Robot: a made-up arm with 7 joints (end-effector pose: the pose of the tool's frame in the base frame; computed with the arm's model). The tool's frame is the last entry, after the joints. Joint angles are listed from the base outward.
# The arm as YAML. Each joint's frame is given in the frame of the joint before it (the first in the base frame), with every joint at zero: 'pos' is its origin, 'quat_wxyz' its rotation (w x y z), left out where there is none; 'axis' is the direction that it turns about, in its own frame. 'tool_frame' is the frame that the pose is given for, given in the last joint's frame.
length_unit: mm
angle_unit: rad
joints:
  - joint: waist
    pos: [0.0, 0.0, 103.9]
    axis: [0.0, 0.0, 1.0]
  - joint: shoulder
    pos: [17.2, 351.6, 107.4]
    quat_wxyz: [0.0, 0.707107, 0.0, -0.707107]
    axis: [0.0, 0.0, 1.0]
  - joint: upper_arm
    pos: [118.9, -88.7, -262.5]
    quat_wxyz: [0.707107, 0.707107, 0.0, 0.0]
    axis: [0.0, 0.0, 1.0]
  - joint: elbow
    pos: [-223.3, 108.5, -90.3]
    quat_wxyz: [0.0, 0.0, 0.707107, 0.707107]
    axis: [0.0, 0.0, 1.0]
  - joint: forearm
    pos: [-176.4, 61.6, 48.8]
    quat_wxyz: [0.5, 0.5, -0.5, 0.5]
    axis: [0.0, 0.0, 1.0]
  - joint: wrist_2
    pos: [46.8, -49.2, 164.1]
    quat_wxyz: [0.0, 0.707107, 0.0, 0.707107]
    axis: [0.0, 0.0, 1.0]
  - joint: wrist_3
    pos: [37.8, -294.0, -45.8]
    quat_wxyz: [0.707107, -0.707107, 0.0, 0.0]
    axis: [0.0, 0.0, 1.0]
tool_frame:
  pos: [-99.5, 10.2, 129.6]
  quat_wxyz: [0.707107, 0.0, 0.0, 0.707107]
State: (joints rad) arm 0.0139 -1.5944 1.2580 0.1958 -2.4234 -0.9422 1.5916
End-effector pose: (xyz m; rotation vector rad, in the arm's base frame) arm 0.3935 0.3028 0.2102 -1.2999 -2.3935 -0.4995
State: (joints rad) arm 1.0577 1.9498 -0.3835 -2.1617 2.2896 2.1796 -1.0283
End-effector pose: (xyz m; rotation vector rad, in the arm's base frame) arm -0.1522 0.0068 -0.0245 0.3807 -1.2086 -1.9170
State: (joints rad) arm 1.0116 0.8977 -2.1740 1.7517 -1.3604 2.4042 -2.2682
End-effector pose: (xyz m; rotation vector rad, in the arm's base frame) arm -0.0875 -0.0563 0.1802 0.7498 1.6111 1.6770
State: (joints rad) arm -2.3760 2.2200 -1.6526 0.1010 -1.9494 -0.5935 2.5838
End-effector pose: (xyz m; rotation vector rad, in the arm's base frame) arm -0.0276 -0.1597 0.5493 1.2142 1.0145 -0.1819
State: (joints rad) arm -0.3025 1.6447 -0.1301 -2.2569 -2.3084 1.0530 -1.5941
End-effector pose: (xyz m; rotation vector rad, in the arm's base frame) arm 0.1469 0.3239 -0.1582 -1.0123 0.8934 0.2745
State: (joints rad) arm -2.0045 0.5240 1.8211 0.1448 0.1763 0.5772 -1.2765
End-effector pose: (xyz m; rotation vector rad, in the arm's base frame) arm -0.0361 -0.3252 0.2652 -0.3168 2.5092 -1.7211
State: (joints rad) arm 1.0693 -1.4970 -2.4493 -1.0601 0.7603 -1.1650 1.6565
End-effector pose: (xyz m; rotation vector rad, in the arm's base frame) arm -0.4450 0.6515 0.4467 0.5727 2.3659 0.7412
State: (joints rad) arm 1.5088 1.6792 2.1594 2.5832 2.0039 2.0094 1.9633
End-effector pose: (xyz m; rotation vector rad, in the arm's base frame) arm -0.0565 0.9636 0.2291 0.8492 0.0531 -0.4926
